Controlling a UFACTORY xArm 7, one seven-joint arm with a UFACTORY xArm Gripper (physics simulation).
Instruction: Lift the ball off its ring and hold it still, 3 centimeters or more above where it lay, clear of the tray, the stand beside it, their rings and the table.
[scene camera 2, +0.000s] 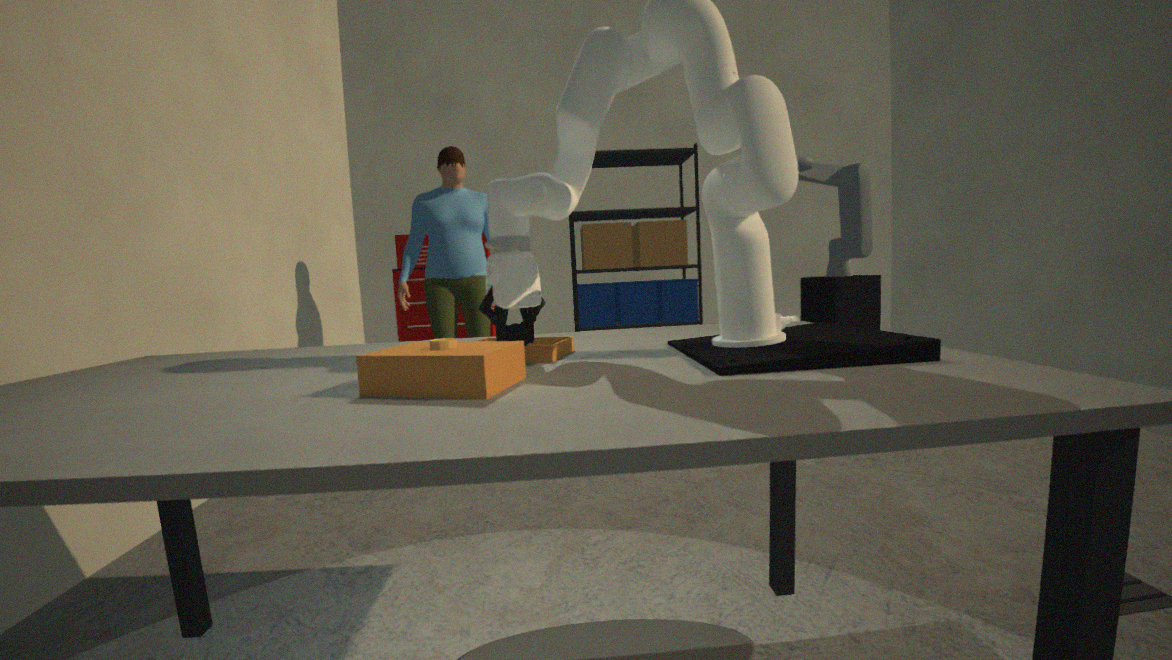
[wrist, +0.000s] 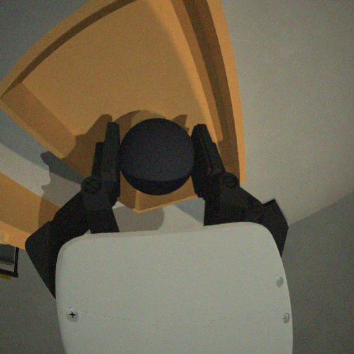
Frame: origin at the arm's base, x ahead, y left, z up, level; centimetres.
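Seen in the pictures: arm's base, origin of the base link: (scene camera 2: 748, 341).
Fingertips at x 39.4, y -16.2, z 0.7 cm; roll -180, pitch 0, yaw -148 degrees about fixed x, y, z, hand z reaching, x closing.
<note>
Offsets run from my fingertips to a thing's top centre. "spot": to the spot under its first point. Level surfaces: height alone.
The dark ball (wrist: 157, 162) is between the two black fingers in the wrist view, with a finger against each side. My gripper (scene camera 2: 515, 332) (wrist: 155, 137) is shut on it, low over the near corner of the orange tray @[dx +0.1, dy +0.5, dz +0.6 cm] (scene camera 2: 560, 349) (wrist: 105, 60). A small pale curved patch, maybe part of the ball's ring, shows just past the ball in the wrist view. In the scene view the ball cannot be told from the dark fingers, and any gap under it is hidden. The orange stand (scene camera 2: 422, 377) (wrist: 12, 200) is beside the tray, with its ring @[spot: dx +12.0, dy +24.4, dz +4.0 cm] (scene camera 2: 442, 344) on top.
The grey table @[dz -2.2 cm] (scene camera 2: 246, 434) carries all of this. The arm's black base plate (scene camera 2: 828, 358) is to the right in the scene view. A person (scene camera 2: 453, 233), a red cabinet (scene camera 2: 406, 303) and a shelf rack (scene camera 2: 698, 237) are behind the table.
</note>
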